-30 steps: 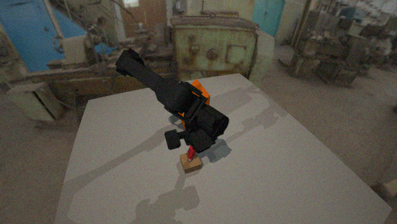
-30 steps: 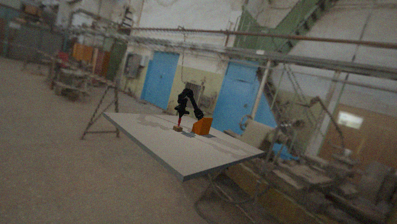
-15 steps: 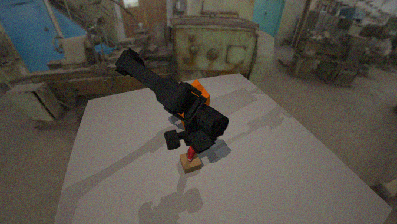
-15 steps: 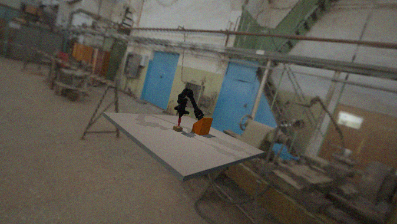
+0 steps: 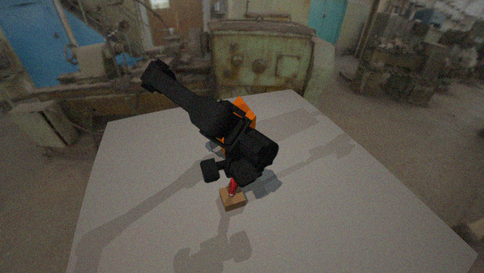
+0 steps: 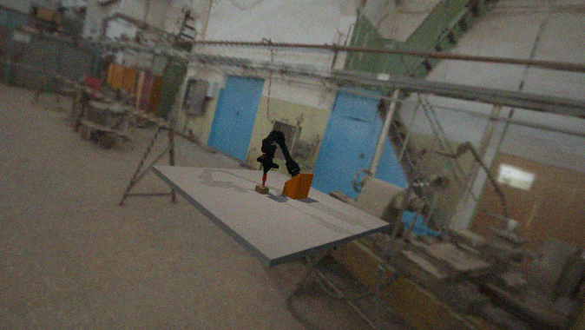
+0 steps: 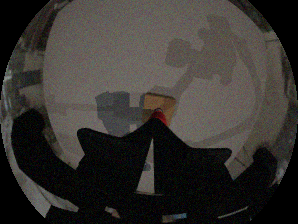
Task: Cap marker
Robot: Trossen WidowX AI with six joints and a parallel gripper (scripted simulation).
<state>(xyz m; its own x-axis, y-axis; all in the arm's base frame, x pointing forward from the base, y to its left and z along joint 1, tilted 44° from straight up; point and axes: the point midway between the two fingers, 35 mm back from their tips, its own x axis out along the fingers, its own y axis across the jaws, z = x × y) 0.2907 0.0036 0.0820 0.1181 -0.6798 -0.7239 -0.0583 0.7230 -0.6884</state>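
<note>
Now: the red cap 20 mm below my gripper tip, 10 mm to the right of it and 10 mm behind it. Round my gripper tip: brown holder block (120 mm below, 20 mm behind, 10 mm to the right).
</note>
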